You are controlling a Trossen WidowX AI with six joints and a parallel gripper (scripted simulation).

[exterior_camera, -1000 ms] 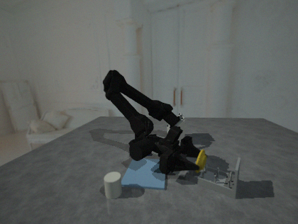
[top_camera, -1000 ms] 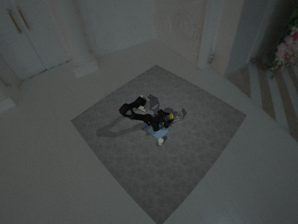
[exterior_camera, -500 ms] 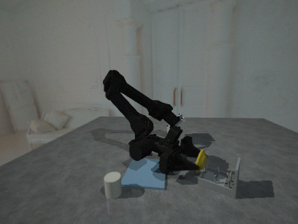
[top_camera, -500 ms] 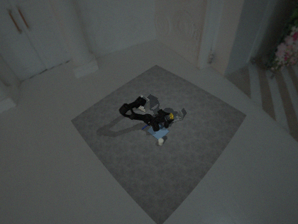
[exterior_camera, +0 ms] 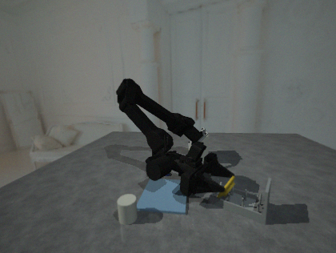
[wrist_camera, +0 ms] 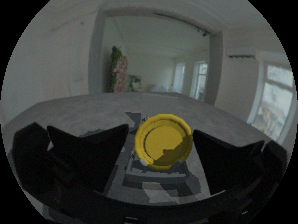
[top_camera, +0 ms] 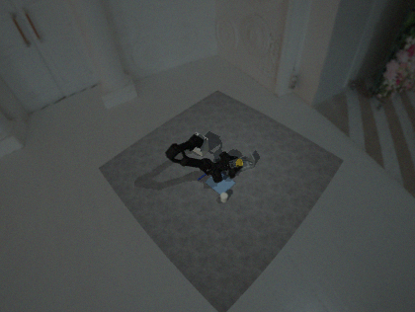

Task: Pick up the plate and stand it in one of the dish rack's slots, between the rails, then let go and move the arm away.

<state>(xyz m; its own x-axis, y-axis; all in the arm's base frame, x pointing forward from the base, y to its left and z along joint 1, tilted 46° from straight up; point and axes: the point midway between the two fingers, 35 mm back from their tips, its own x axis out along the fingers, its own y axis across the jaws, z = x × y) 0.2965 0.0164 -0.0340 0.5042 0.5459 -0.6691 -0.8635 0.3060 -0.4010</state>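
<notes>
The plate lies 1 cm to the right of my gripper tip and 1 cm below it. Also, from my gripper tip: grey dish rack 1 cm ahead, 2 cm to the left, 3 cm below; cream cup 8 cm ahead, 26 cm to the right, 3 cm below.
</notes>
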